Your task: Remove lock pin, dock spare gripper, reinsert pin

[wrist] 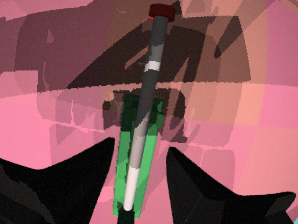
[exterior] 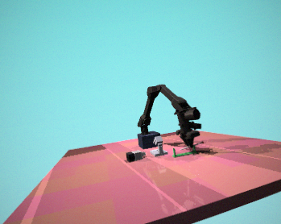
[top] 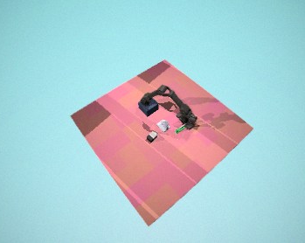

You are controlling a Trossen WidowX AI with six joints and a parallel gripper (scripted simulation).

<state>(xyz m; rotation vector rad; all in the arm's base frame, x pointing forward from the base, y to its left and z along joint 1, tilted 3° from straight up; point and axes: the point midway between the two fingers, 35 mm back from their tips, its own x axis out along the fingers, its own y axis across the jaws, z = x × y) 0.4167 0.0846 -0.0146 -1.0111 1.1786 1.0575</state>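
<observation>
Now: the green rest 40 mm to the right of my gripper tip, 10 mm below it and 10 mm behind it. The rest, counted from my gripper tip: spare gripper (280 mm to the right, 150 mm behind, 10 mm below); grey mount (140 mm behind, 130 mm to the right, 20 mm above).
</observation>
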